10 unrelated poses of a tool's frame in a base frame.
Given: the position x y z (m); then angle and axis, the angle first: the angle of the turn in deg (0 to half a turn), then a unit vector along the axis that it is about.
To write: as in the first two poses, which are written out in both.
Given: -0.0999 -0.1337 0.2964 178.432 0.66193 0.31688 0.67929
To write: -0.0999 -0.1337 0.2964 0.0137 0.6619 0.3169 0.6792
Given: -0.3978 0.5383 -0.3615 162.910 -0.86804 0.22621 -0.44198
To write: -0.3978 0.5383 -0.3615 0.1486 -0.8584 0.2237 -0.4371
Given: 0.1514 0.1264 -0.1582 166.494 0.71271 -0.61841 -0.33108
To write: 0.1514 0.1264 -0.1582 0.1176 0.7078 -0.6141 -0.3288
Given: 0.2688 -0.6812 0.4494 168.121 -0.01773 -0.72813 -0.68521
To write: 0.2688 -0.6812 0.4494 0.1035 -0.0176 -0.7242 -0.6815
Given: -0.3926 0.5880 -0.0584 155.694 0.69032 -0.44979 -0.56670
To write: -0.3926 0.5880 -0.0584 0.2105 0.6748 -0.4397 -0.5540
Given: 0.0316 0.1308 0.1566 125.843 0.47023 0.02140 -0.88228
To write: 0.0316 0.1308 0.1566 0.4552 0.4187 0.0191 -0.7856
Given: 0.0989 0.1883 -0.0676 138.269 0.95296 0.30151 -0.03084
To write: 0.0989 0.1883 -0.0676 0.3562 0.8905 0.2817 -0.0288
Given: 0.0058 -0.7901 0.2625 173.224 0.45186 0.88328 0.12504
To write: 0.0058 -0.7901 0.2625 0.0591 0.4511 0.8817 0.1248
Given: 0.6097 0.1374 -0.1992 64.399 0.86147 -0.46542 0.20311
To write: 0.6097 0.1374 -0.1992 0.8462 0.4591 -0.2480 0.1082
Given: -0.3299 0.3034 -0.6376 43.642 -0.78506 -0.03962 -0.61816
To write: -0.3299 0.3034 -0.6376 0.9283 -0.2918 -0.0147 -0.2298
